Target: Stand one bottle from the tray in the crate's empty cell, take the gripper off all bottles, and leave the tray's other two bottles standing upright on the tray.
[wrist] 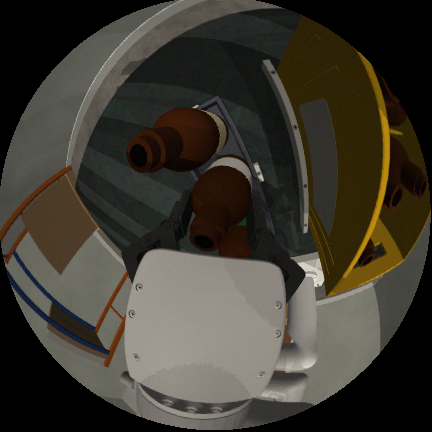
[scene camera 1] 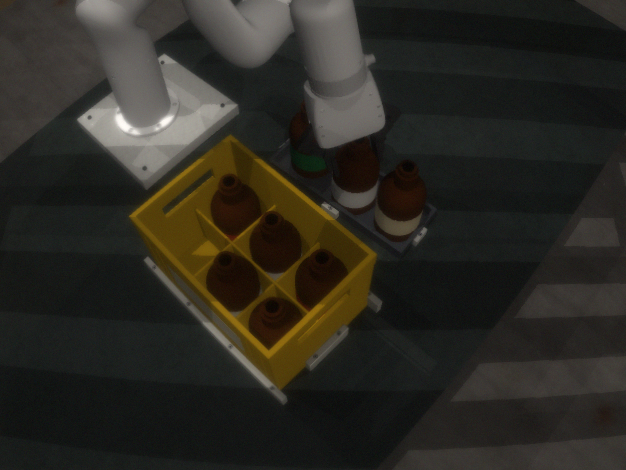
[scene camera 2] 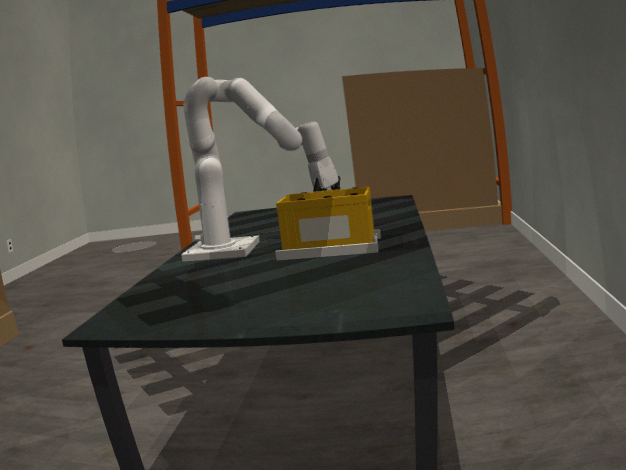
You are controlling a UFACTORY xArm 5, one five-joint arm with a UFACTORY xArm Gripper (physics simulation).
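Where they show: gripper, fingertip midpoint: (wrist: 220,202) (scene camera 1: 356,163); arm's base, origin of the base link: (scene camera 1: 147,111) (scene camera 2: 217,245).
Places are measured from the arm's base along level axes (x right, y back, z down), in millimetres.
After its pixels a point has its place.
Observation:
A brown bottle with a white label (scene camera 1: 356,174) {x -175, y -395, z -87 mm} (wrist: 222,192) {x -181, y -394, z -92 mm} stands upright in the middle of the grey tray (scene camera 1: 401,250) {x -183, y -503, z 0 mm} (wrist: 236,135) {x -168, y -438, z 0 mm}. My gripper (scene camera 2: 327,185) (wrist: 220,202) {x -190, y -377, z -84 mm} is shut on this bottle, one black finger on each side of its body. In scene camera 1 the gripper's housing hides its neck. The cream-labelled bottle (scene camera 1: 401,199) {x -198, y -469, z -91 mm} (wrist: 187,140) {x -198, y -448, z -96 mm} and the green-labelled bottle (scene camera 1: 308,161) {x -156, y -300, z -30 mm} (wrist: 235,242) {x -183, y -308, z -80 mm} stand at either side of it on the tray. The yellow crate (scene camera 1: 353,303) {x -57, y -539, z -46 mm} (scene camera 2: 361,222) {x 97, y -540, z -68 mm} (wrist: 355,125) holds several brown bottles. Its empty cell (scene camera 1: 203,248) {x 57, y -306, z 18 mm} is at the left corner in scene camera 1.
The white robot base (scene camera 1: 197,129) {x -54, y -101, z 1 mm} (scene camera 2: 242,248) {x 62, y -124, z 2 mm} stands beside the crate. Light rails (scene camera 1: 217,331) {x 116, y -445, z -5 mm} (scene camera 2: 328,250) {x 124, y -436, z 7 mm} (wrist: 300,160) {x -77, y -394, z -4 mm} run along the crate's foot. Small white blocks (scene camera 1: 329,209) {x -143, y -373, z 10 mm} (wrist: 258,171) {x -145, y -374, z 10 mm} sit at the tray's edge. An orange rack (scene camera 2: 169,101) stands behind the table.

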